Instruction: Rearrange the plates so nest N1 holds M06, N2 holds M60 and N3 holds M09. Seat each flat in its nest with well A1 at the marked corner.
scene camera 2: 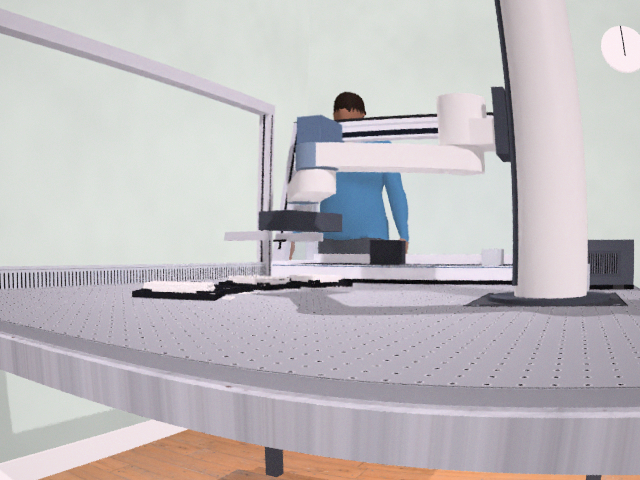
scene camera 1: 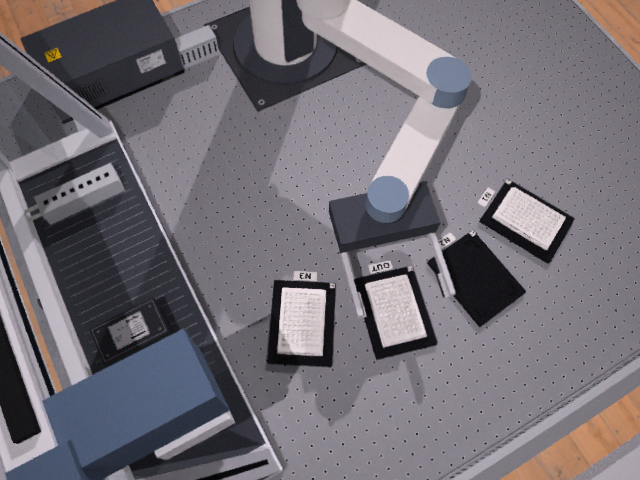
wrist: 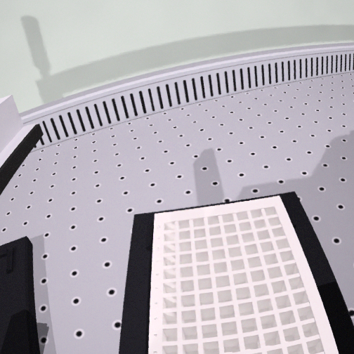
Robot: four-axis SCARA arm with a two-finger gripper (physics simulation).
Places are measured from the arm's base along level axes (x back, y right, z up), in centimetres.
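Pixels of known places: gripper, fingertip midpoint: [scene camera 1: 406, 306]; arm's base, link origin: [scene camera 1: 285, 46].
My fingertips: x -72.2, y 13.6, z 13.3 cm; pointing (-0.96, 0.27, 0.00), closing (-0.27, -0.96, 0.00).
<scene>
For each thing: its top centre in the pictures, then the offset to it from my fingertips. "pt": a spot on its surface instead. Level surfaces: height alone.
- OUT nest, surface spot: [scene camera 1: 407, 351] pt dx -5.5, dy +1.4, dz -11.0 cm
- Nest N2, top centre: [scene camera 1: 477, 275] dx +0.4, dy -18.8, dz -10.4 cm
- Nest N1, surface spot: [scene camera 1: 549, 256] pt dx -3.3, dy -34.4, dz -10.9 cm
- Nest N3, surface spot: [scene camera 1: 299, 360] pt dx +2.8, dy +19.9, dz -10.9 cm
- framed instrument deck with a blue block, surface height: dz +36.7 cm
- white slotted holder, surface spot: [scene camera 1: 80, 188] pt dx +51.3, dy +42.3, dz -2.7 cm
My gripper [scene camera 1: 404, 303] is open and empty above the OUT nest [scene camera 1: 407, 351] [wrist: 135, 280], its fingers astride the white plate [scene camera 1: 395, 310] [wrist: 235, 285], which looks flat in that nest. In the wrist view small numbers run along this plate's left edge; its A1 corner is out of view. Nest N2 [scene camera 1: 485, 284] is empty, black, with its marked corner at the top. Nest N1 [scene camera 1: 549, 256] holds a white plate [scene camera 1: 529, 217] [scene camera 2: 178, 286]. Nest N3 [scene camera 1: 299, 360] holds a white plate [scene camera 1: 302, 321]. The plates' names are unreadable in these views.
A framed instrument deck with a blue block [scene camera 1: 134, 397] and a white slotted holder [scene camera 1: 80, 188] stands left of N3. A dark box [scene camera 1: 103, 51] [scene camera 2: 610, 263] stands beside the arm's base. A person [scene camera 2: 351, 201] stands in the background. The perforated table has a raised rim.
</scene>
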